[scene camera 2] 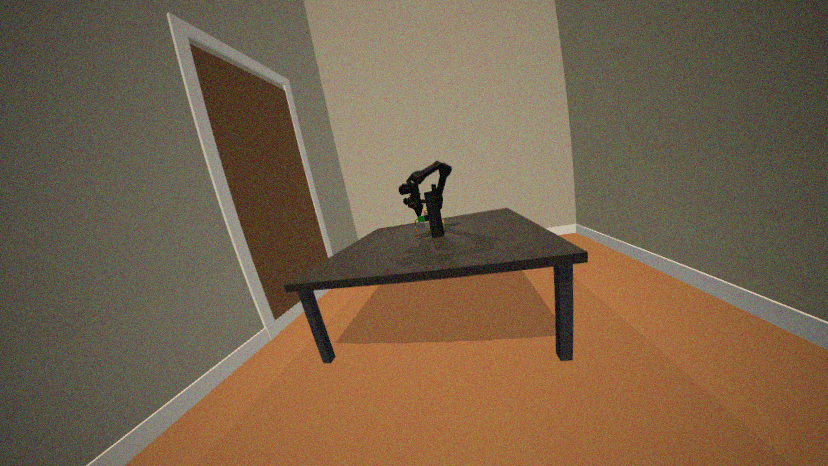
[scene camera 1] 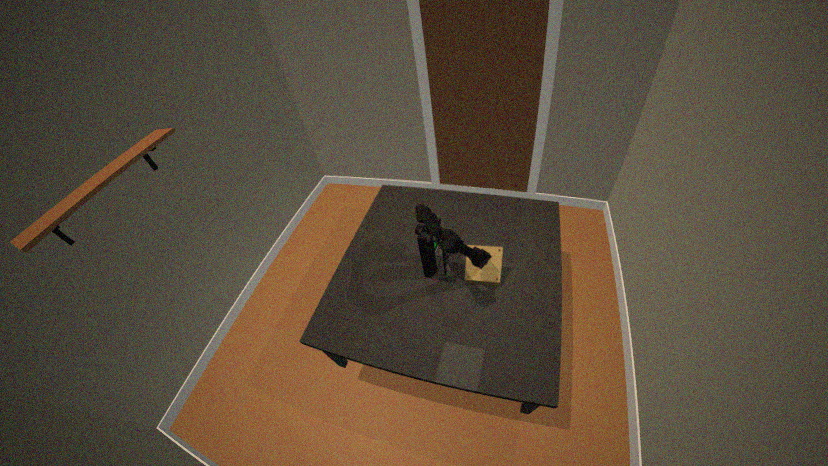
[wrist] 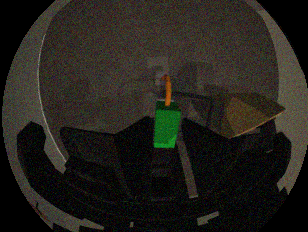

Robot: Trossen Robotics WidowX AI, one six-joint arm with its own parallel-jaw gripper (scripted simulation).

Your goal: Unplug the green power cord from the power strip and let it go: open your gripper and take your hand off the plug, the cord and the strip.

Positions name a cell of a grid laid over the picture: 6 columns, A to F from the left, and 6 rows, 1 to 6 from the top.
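Note:
There is my gripper (wrist: D4), and I can see a green plug (wrist: D4) as well.

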